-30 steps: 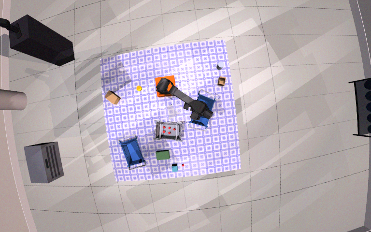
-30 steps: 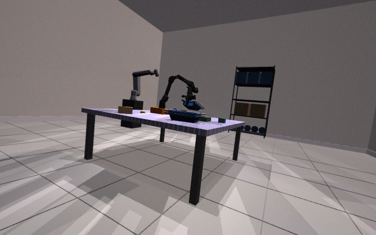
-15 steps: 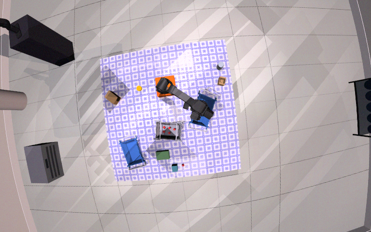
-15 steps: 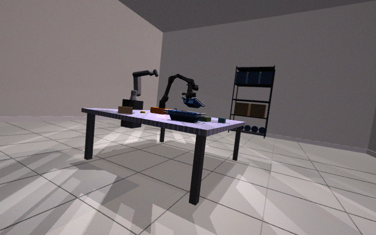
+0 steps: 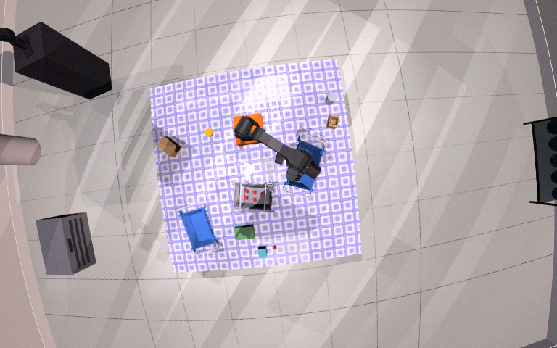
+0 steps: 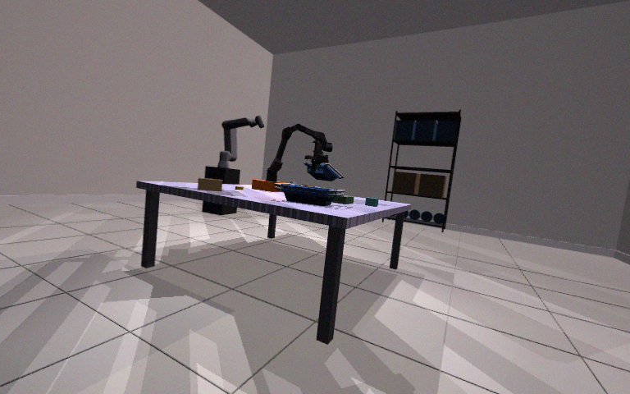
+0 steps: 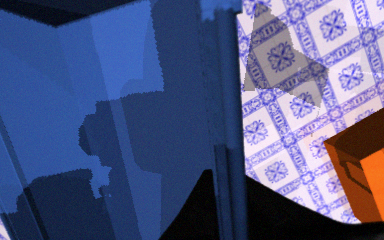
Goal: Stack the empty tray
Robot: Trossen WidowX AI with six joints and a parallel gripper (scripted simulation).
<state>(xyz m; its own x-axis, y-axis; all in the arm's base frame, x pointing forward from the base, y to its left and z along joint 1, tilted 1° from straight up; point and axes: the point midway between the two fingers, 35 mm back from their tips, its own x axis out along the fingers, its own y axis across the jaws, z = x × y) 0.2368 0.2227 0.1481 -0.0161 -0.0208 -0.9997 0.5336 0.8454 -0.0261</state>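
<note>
Now: the blue tray 60 mm to the left of my gripper tip and 40 mm ahead of it. Also, from my gripper tip: grey cylinder (340 mm to the left, 320 mm behind, 140 mm below); then small brown box (320 mm to the left, 180 mm behind, 160 mm below); then green block (400 mm to the right, 340 mm ahead, 160 mm below).
</note>
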